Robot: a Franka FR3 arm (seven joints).
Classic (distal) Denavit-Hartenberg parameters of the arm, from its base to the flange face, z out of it. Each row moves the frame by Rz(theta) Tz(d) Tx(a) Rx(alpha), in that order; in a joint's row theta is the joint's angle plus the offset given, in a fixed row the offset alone. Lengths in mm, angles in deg.
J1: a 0  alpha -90  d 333  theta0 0
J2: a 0  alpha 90  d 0  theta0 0
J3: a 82.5  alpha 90  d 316  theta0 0
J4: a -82.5  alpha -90  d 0  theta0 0
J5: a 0  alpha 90  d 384  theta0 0
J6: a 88  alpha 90  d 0  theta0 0
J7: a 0  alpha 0  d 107  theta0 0
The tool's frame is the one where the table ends.
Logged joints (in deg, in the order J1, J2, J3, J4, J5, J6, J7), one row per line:
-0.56, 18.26, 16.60, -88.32, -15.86, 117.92, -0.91
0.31, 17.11, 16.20, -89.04, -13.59, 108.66, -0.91
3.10, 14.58, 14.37, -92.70, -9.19, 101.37, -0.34
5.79, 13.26, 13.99, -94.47, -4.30, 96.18, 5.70
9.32, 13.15, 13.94, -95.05, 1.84, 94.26, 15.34
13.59, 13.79, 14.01, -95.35, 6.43, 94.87, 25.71
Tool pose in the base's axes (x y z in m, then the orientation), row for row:
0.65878, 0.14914, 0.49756, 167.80, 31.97, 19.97
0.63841, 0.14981, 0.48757, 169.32, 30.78, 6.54
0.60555, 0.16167, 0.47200, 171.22, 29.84, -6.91
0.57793, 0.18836, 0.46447, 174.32, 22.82, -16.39
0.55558, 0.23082, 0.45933, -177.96, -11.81, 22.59
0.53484, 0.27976, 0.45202, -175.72, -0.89, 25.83
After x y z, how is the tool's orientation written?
As a rotation vector, in degrees.
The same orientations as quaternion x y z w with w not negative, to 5 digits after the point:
0.97330, 0.18544, 0.11583, 0.06992
0.98090, 0.17831, 0.03789, 0.06785
0.98300, 0.17132, -0.03967, 0.05288
0.98682, 0.12918, -0.09278, 0.02993
-0.98989, -0.06569, 0.12566, 0.00195
-0.98914, -0.00501, 0.14540, 0.02085

